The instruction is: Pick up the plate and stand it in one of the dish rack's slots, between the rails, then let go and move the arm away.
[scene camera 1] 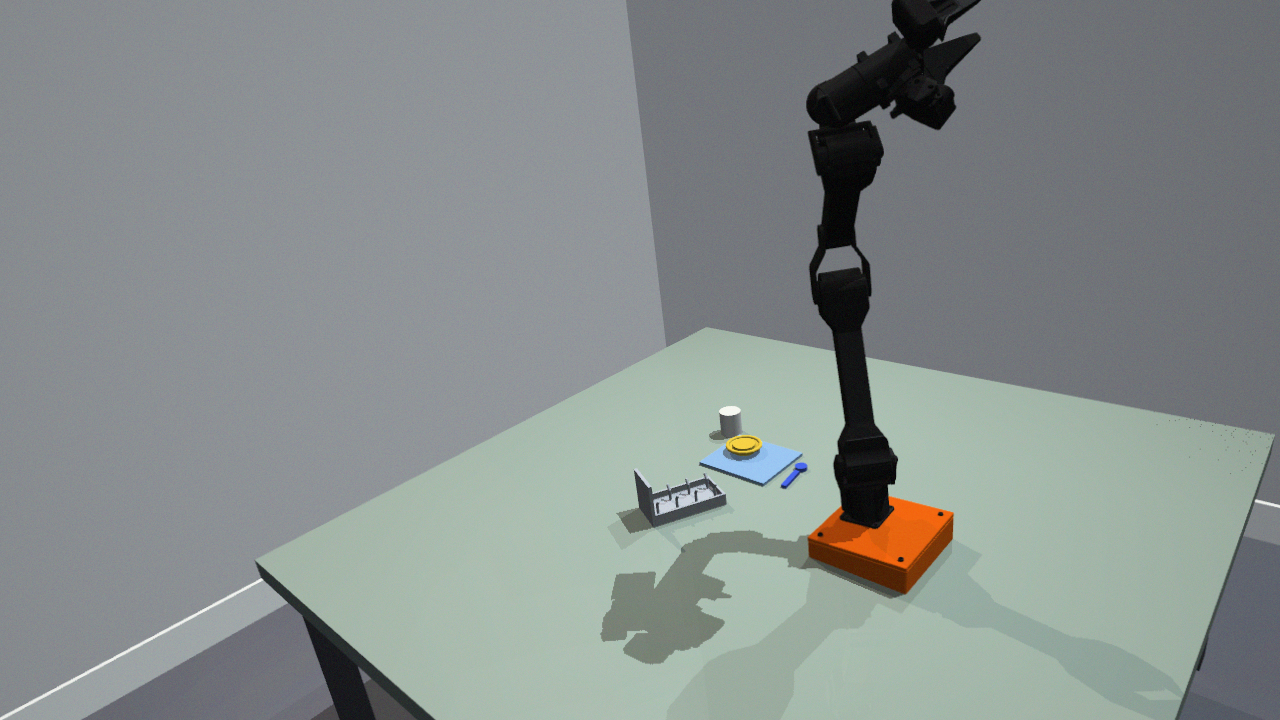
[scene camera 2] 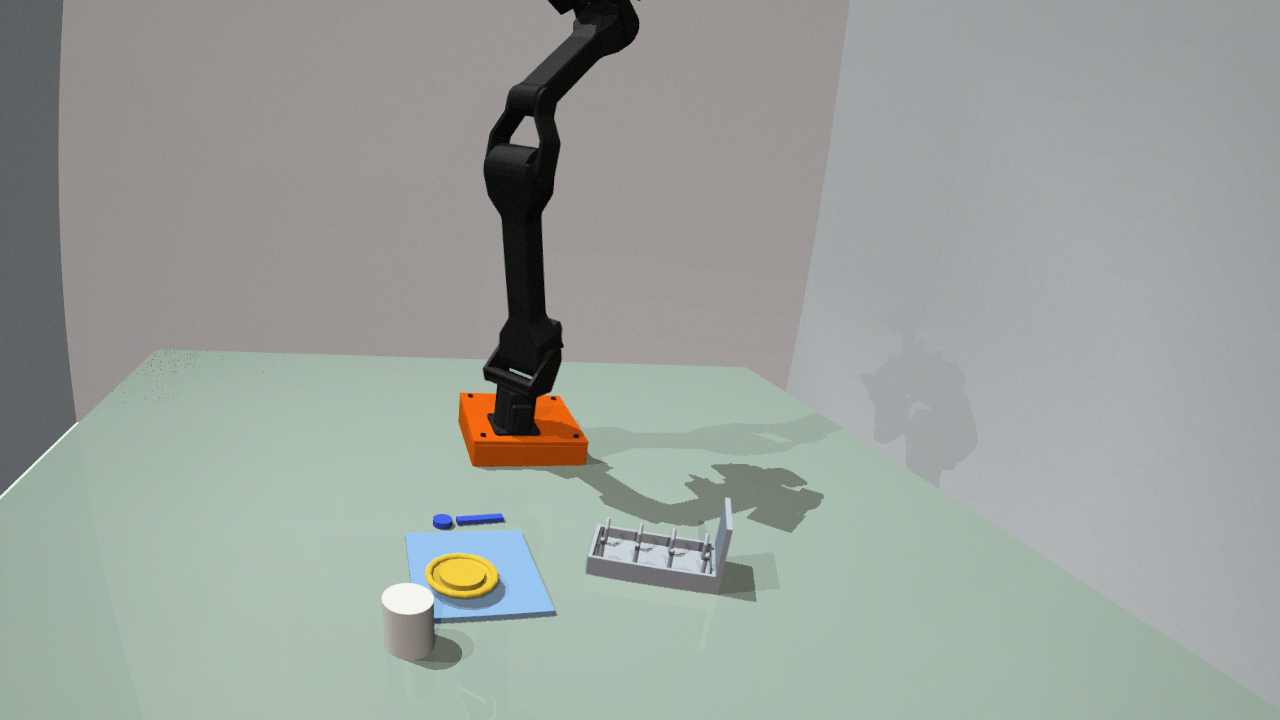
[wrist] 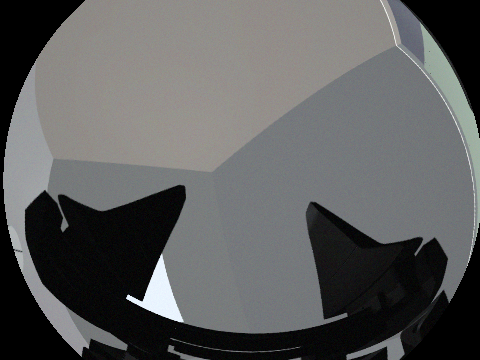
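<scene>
Both scene camera 1 and scene camera 2 show a grey dish rack, while in the wrist view the rack is out of frame. On the rack, (scene camera 2: 637, 556) and (scene camera 1: 687, 489) are one and the same spot. A light blue mat is in the scene too, and on the mat (scene camera 2: 520, 593) is the same spot as (scene camera 1: 720, 460).
</scene>
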